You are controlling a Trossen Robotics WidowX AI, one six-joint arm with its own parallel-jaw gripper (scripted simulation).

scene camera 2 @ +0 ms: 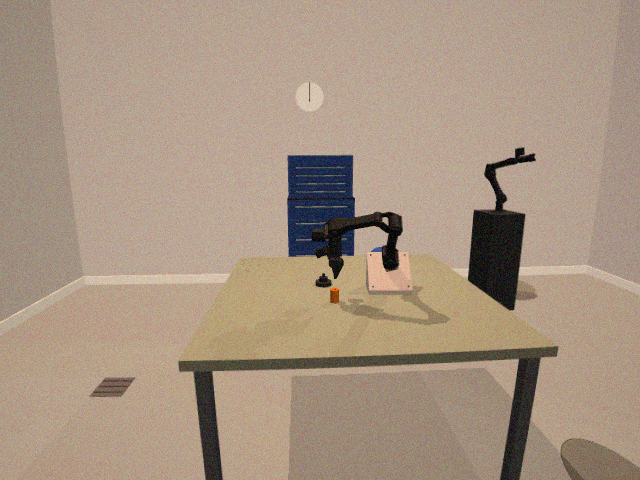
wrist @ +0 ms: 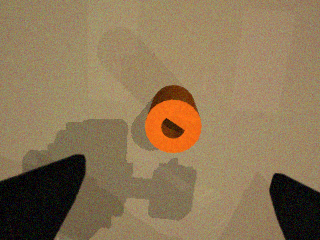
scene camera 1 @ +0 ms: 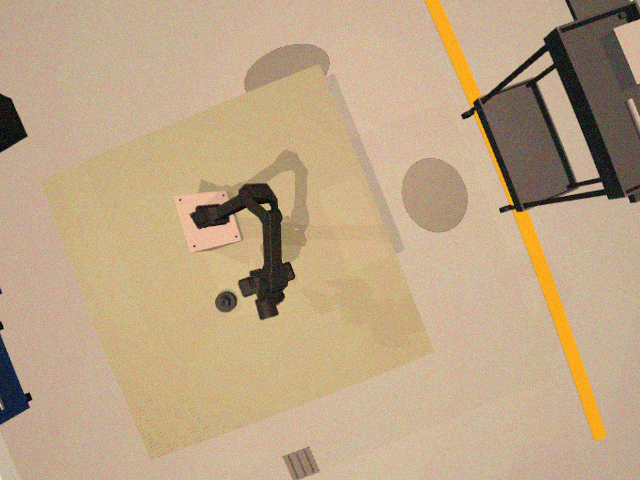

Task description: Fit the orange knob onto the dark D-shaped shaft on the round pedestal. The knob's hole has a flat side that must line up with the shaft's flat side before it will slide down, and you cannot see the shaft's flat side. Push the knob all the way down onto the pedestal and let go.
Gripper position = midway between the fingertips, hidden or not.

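There's my gripper [wrist: 178, 173], which is open and holding nothing, and there's an orange knob [wrist: 173, 125] here too.
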